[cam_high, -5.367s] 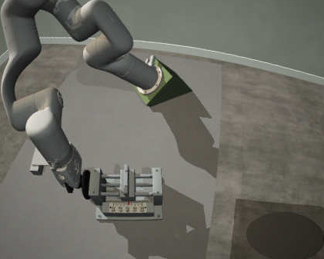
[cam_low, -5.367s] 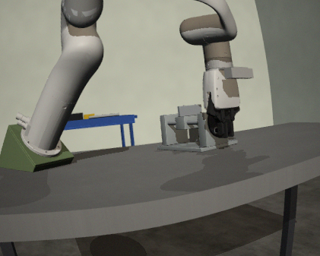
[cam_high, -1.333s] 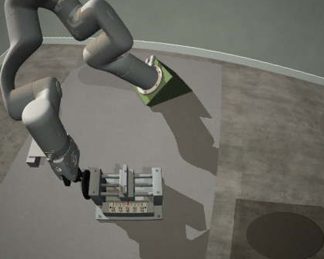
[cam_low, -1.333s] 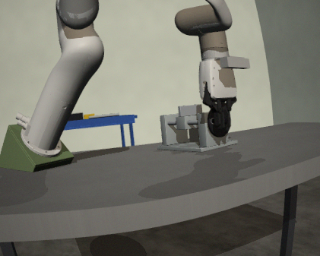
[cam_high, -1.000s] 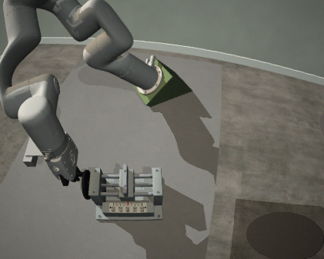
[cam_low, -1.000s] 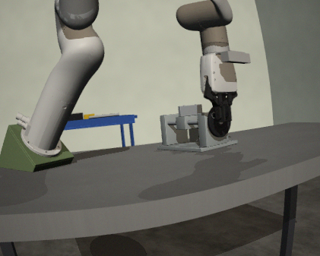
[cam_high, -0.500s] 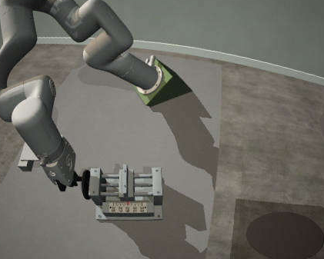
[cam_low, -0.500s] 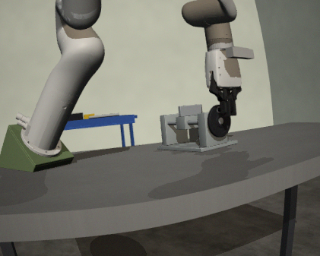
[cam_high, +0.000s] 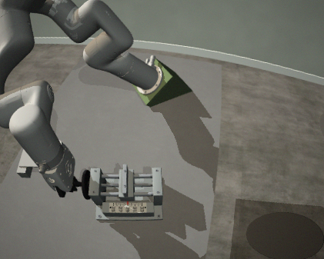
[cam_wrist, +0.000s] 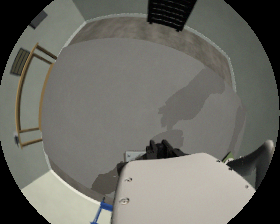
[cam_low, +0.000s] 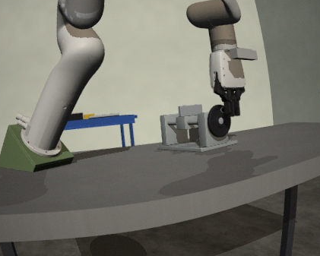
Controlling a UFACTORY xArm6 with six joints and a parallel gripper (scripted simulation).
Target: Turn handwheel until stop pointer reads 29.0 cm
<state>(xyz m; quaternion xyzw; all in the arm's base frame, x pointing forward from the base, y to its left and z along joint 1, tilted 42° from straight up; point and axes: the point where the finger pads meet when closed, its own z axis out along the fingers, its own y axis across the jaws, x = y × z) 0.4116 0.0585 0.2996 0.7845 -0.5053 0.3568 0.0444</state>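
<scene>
Right now the movable stop is 150 mm to the left of my hand, 40 mm behind it and 20 mm below it. From my hand the other things lie so: black handwheel: 20 mm to the left, 10 mm below, 10 mm behind.
</scene>
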